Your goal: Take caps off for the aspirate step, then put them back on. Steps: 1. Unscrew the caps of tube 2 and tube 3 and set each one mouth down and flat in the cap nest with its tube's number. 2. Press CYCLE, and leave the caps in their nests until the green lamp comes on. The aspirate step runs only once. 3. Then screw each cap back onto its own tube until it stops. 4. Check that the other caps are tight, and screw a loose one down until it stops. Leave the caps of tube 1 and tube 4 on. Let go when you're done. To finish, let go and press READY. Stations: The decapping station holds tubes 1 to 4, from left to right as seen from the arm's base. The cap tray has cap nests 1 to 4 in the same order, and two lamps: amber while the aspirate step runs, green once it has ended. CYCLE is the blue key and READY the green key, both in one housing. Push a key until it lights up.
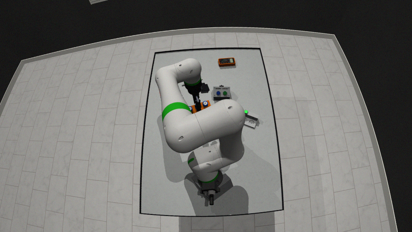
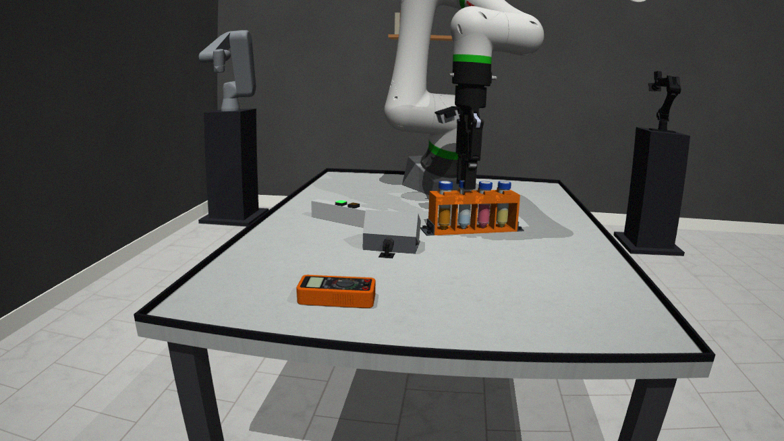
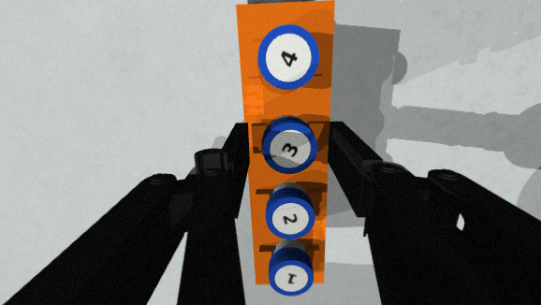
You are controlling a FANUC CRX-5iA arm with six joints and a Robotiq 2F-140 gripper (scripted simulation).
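My gripper is now 30 mm above the cap 3. The rest, counted from my hand: cap 1: 100 mm to the left, 30 mm below, 30 mm behind; then cap 4: 50 mm to the right, 30 mm below, 20 mm ahead; then cap 2: 50 mm to the left, 30 mm below, 20 mm behind.
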